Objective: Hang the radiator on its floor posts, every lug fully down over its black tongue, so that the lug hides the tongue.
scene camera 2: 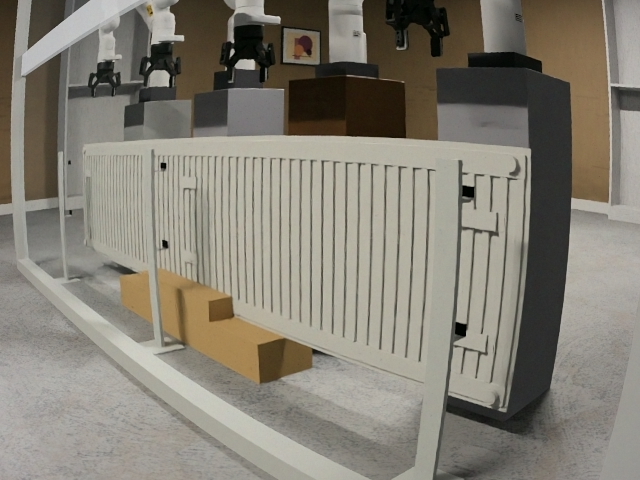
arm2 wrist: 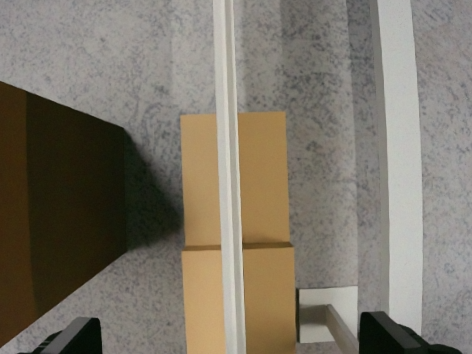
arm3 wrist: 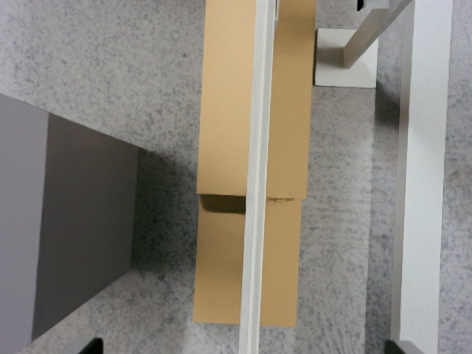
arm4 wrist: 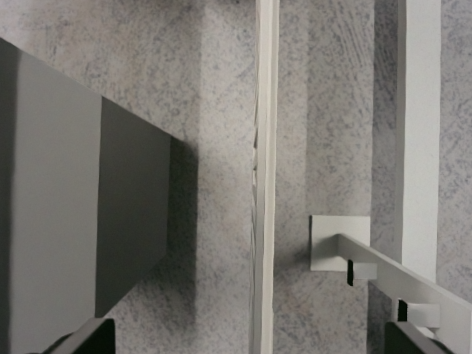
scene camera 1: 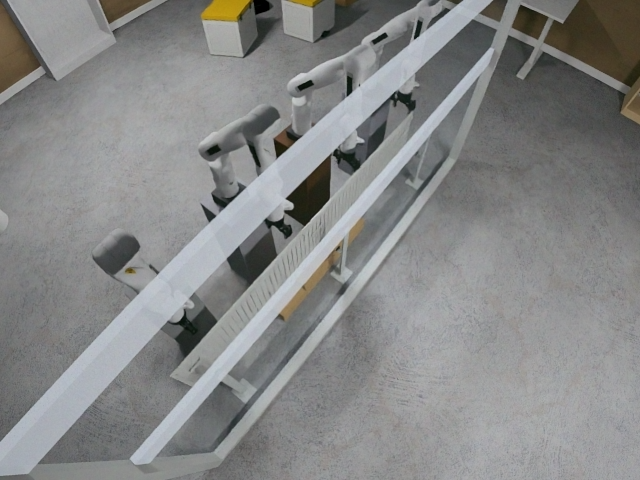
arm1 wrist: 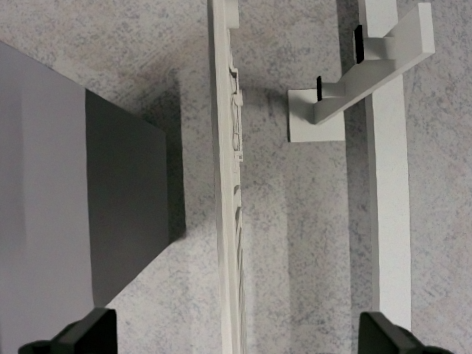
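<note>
The white radiator point(arm1 wrist: 225, 200) point(arm2 wrist: 230, 200) point(arm3 wrist: 257, 175) point(arm4 wrist: 267, 200) point(scene camera 2: 310, 232) stands upright on tan blocks, apart from the floor posts point(arm1 wrist: 370, 75) point(arm4 wrist: 420, 290) point(scene camera 2: 448, 258). Black tongues point(arm1 wrist: 358, 45) point(arm4 wrist: 350, 272) point(scene camera 2: 467, 191) show uncovered. In scene camera 2, an upper lug point(scene camera 2: 480, 221) appears lower than its tongue. Arm1's gripper point(arm1 wrist: 237, 327), arm2's gripper point(arm2 wrist: 230, 327), arm3's gripper point(arm3 wrist: 245, 345) and arm4's gripper point(arm4 wrist: 250, 332) are open, fingers on either side of the radiator's line. Scene camera 2 shows the grippers above the radiator, the rightmost gripper point(scene camera 2: 417, 31) highest.
The tan blocks point(arm2 wrist: 262, 175) point(arm3 wrist: 225, 125) point(scene camera 2: 206, 330) extend to both sides beneath the radiator. A white frame rail point(arm1 wrist: 392, 200) point(arm2 wrist: 404, 150) point(arm3 wrist: 425, 150) point(arm4 wrist: 420, 150) runs behind the posts. Arm pedestals point(arm1 wrist: 125, 200) point(arm2 wrist: 75, 200) point(arm3 wrist: 85, 225) point(arm4 wrist: 132, 200) stand on the radiator's other side.
</note>
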